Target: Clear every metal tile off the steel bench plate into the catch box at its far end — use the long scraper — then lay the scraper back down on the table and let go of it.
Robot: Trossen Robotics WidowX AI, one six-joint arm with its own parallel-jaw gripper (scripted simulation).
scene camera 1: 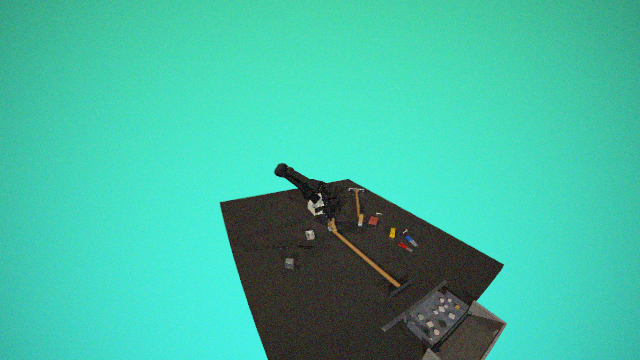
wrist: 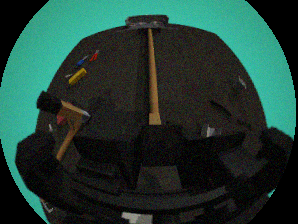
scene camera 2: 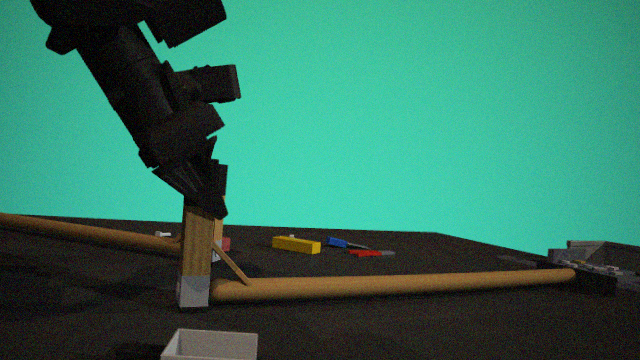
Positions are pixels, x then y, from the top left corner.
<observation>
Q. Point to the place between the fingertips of my gripper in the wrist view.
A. At 156,123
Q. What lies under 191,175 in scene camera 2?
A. My gripper.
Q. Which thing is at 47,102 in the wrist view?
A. A shorter scraper.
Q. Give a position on a long scraper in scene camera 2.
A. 193,288
</observation>
